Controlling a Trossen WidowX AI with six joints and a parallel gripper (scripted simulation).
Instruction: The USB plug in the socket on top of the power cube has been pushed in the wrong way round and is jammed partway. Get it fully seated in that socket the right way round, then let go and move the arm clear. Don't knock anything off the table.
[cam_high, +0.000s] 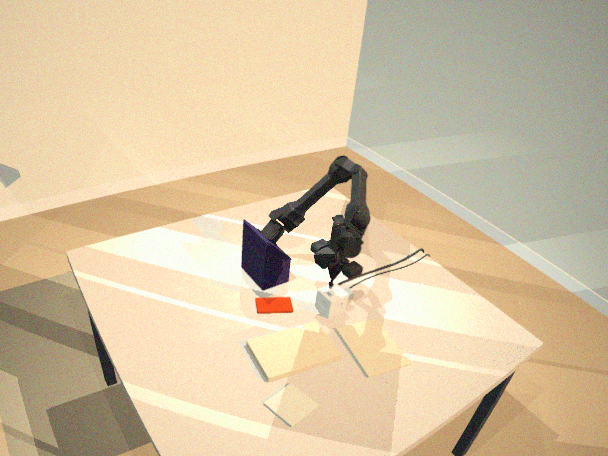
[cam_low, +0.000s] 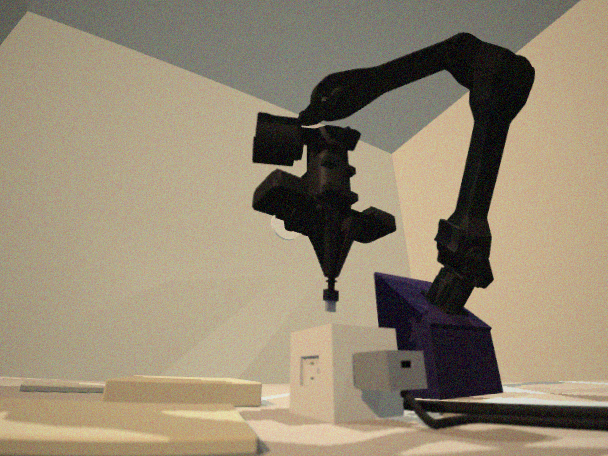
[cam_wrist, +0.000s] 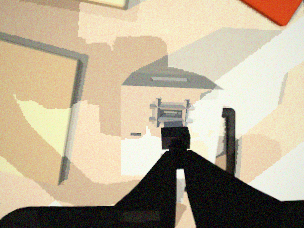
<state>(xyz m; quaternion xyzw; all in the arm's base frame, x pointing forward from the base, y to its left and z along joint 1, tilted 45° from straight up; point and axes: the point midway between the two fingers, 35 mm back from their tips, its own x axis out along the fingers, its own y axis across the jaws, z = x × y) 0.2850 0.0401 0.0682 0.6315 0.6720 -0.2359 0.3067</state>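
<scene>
Right now the USB plug is 2 cm below my gripper tip. From my gripper tip the other things lie so: orange card: 10 cm behind, 15 cm to the right, 13 cm below; then book: 11 cm ahead, 21 cm to the right, 12 cm below.
</scene>
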